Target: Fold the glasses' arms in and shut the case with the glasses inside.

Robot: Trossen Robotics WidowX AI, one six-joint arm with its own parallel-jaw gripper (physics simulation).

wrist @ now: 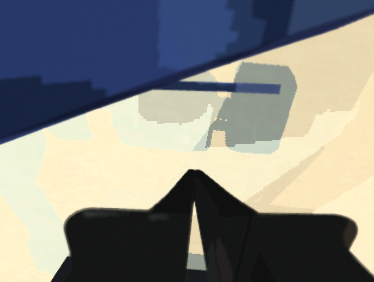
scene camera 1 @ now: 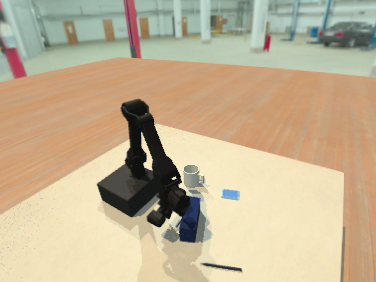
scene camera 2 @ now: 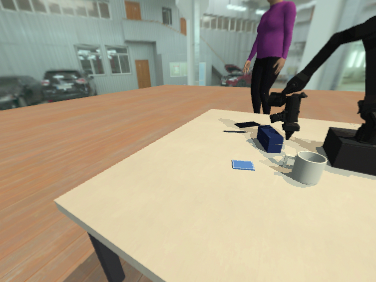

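Pixels of known places: gripper, fingertip midpoint: (wrist: 193,175) (scene camera 1: 168,218) (scene camera 2: 286,139); arm's base, link origin: (scene camera 1: 138,173) (scene camera 2: 368,141).
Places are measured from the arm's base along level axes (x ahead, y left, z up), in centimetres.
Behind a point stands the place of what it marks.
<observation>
The dark blue case (scene camera 1: 189,231) @[x 35.6, y -13.2, z -4.1 cm] (scene camera 2: 270,139) @[x 31.1, y 2.7, z -3.9 cm] (wrist: 90,45) @[x 30.5, y -6.5, z -2.8 cm] stands on the table in front of the arm; whether its lid is fully down I cannot tell. In the wrist view a thin blue bar (wrist: 257,88) @[x 29.5, y -11.9, z -5.6 cm], probably an arm of the glasses, sticks out past the case's edge. The rest of the glasses cannot be made out. My gripper (scene camera 2: 288,138) @[x 23.5, y -9.7, z -7.8 cm] (wrist: 193,175) @[x 23.5, y -9.7, z -7.8 cm] is shut and empty, with its fingertips pointing down beside the case on the side of the robot's base. In the wrist view the tips are apart from both the case's edge and the thin bar.
A grey-white mug (scene camera 1: 190,176) @[x 20.5, y 13.5, z -3.4 cm] (scene camera 2: 308,170) @[x 19.4, y 21.0, z -5.0 cm] stands near the case. A flat light-blue card (scene camera 1: 230,194) @[x 39.6, y 17.7, z -10.0 cm] (scene camera 2: 243,165) @[x 39.0, y 18.9, z -10.0 cm] lies beyond them. A black pen (scene camera 1: 221,267) @[x 49.9, y -16.7, z -9.8 cm] (scene camera 2: 235,131) @[x 49.5, y -16.0, z -9.8 cm] lies off the case's other end. A flat dark item (scene camera 2: 247,124) @[x 45.0, y -31.7, z -9.7 cm] lies behind the pen.
</observation>
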